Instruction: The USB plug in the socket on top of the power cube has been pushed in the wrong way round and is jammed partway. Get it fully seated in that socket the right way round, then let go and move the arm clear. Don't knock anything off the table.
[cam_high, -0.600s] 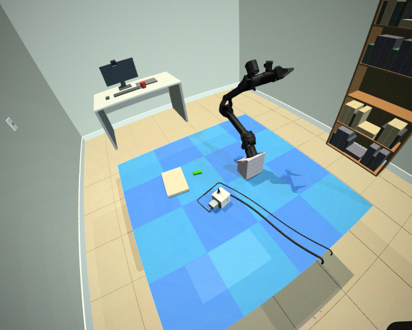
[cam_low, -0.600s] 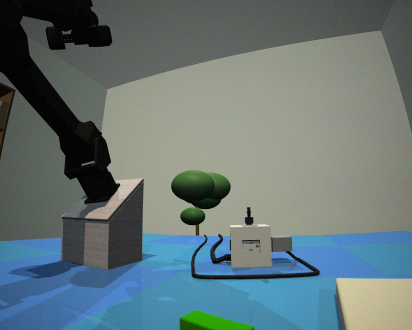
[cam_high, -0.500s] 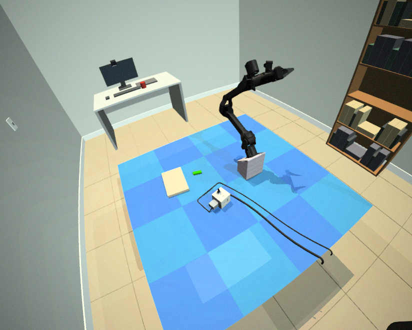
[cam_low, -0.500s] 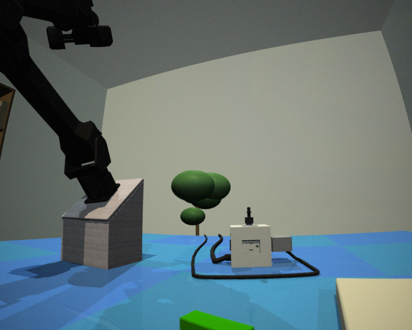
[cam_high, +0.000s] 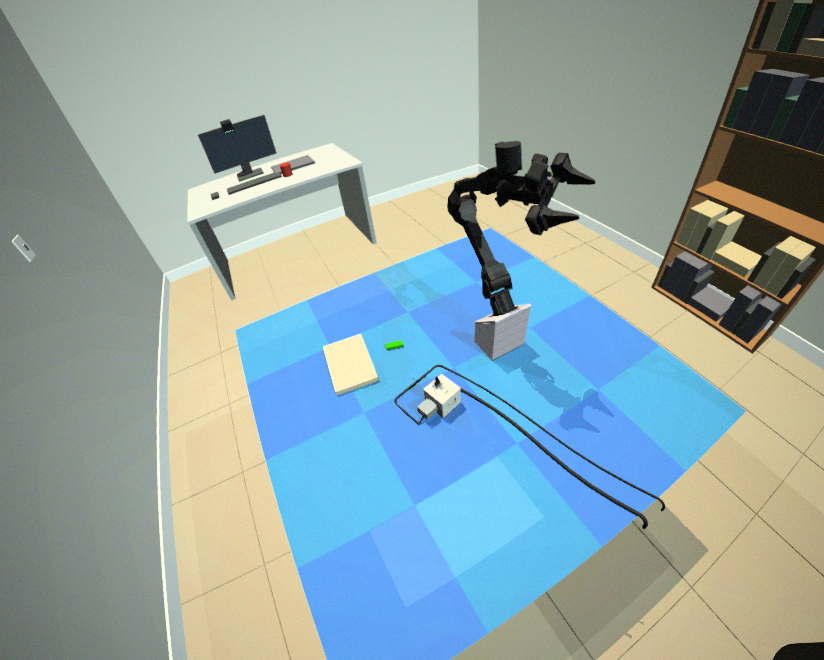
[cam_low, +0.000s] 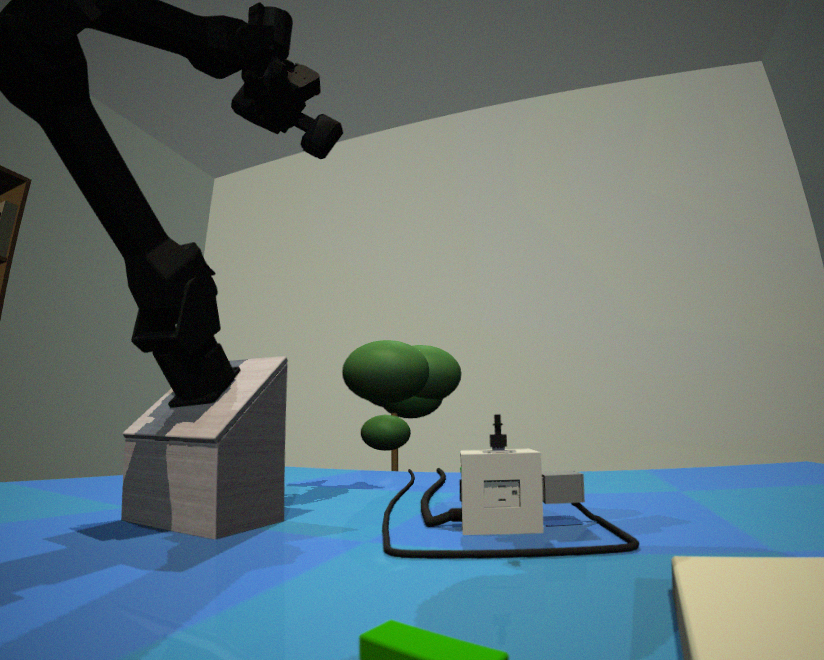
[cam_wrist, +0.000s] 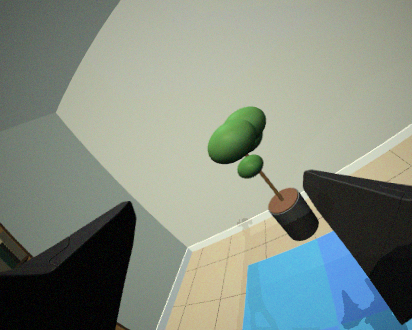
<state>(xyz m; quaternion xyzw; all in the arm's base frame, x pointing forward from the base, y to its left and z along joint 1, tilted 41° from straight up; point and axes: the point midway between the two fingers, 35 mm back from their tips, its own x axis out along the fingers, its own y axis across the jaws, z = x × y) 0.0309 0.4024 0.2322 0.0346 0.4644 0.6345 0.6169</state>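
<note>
The black USB plug lies 500 mm below my gripper tip, 330 mm ahead of it and 130 mm to the right of it. The rest, counted from my gripper tip: green block: 580 mm below, 400 mm to the right, 320 mm ahead; beige board: 580 mm below, 490 mm ahead, 430 mm to the right.
</note>
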